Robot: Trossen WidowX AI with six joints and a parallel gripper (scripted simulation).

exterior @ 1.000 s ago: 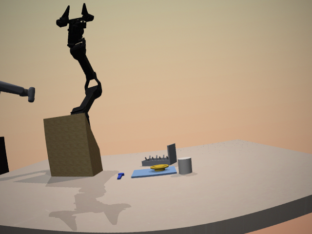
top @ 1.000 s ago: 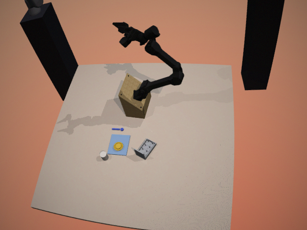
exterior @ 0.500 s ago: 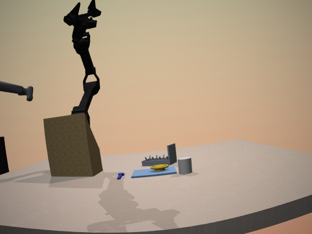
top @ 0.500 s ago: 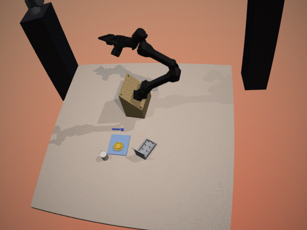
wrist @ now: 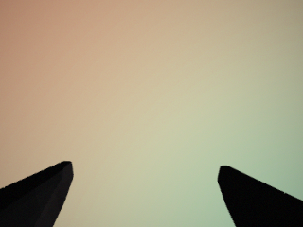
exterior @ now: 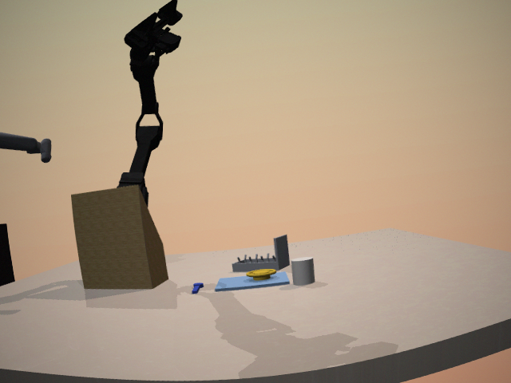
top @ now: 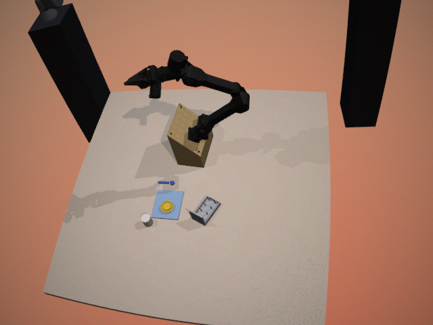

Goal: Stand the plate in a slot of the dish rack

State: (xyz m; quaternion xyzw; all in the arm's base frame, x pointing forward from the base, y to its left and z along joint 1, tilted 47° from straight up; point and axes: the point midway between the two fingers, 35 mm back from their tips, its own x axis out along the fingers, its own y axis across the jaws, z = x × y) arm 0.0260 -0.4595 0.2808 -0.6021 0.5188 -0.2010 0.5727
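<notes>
The yellow plate lies 640 mm below my gripper tip, 160 mm ahead of it and 20 mm to the left of it. From my gripper tip the other things lie so: white cup (640 mm below, 230 mm ahead, 70 mm to the right); grey dish rack (640 mm below, 200 mm to the left, 180 mm ahead); blue spoon (660 mm below, 20 mm ahead, 10 mm to the left).
</notes>
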